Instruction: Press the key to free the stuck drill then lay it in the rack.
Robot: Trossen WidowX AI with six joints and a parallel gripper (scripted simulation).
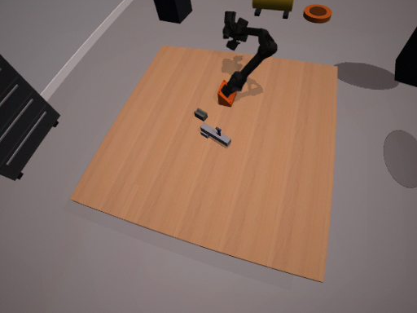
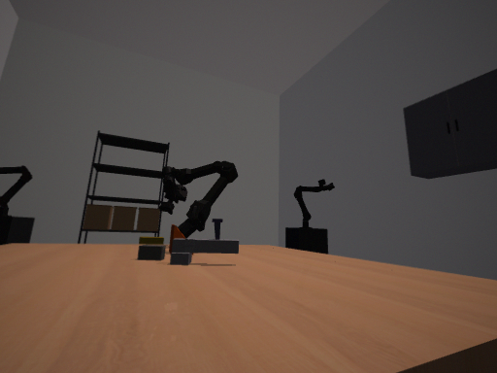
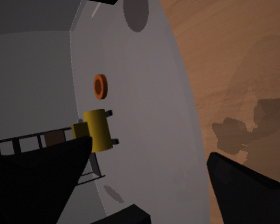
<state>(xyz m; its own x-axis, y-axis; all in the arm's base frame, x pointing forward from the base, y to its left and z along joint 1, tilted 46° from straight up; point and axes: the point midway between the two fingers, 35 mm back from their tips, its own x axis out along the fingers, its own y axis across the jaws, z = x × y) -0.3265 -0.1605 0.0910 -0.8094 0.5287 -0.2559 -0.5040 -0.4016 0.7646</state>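
My gripper tip is 660 mm short of the dark key, 130 mm to the right of it and 100 mm above it. The rest, counted from my gripper tip: olive drill 650 mm ahead, 80 mm to the left, 140 mm below; grey fixture block 660 mm ahead, 100 mm to the left, 150 mm below; dark grey rack 550 mm ahead, 40 mm to the right, 170 mm below.
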